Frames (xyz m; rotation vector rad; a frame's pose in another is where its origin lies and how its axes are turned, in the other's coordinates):
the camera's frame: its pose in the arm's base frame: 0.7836 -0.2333 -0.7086 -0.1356 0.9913 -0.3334
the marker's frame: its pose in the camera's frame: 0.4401 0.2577 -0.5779 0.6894 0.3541 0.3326
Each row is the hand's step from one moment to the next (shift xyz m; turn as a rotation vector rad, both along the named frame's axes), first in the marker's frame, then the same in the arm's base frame.
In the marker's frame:
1: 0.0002 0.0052 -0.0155 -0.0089 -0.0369 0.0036
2: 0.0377 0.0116 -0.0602 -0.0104 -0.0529 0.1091
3: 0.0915 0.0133 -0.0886 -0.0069 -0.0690 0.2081
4: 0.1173 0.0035 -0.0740 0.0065 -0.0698 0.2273
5: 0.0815 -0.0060 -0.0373 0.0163 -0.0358 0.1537
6: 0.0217 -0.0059 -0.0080 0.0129 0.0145 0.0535
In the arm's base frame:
1: -0.0074 0.0145 -0.0016 -0.0237 -0.0297 -0.0027
2: -0.0209 0.0535 -0.0433 0.0390 -0.1143 0.0148
3: -0.0201 0.0795 -0.0984 0.0989 -0.1940 0.0262
4: -0.0068 0.0648 -0.1225 0.1166 -0.2066 0.0174
5: -0.0002 0.0292 -0.0849 0.0903 -0.1304 0.0043
6: -0.0014 0.0034 -0.0236 0.0508 -0.0254 0.0033

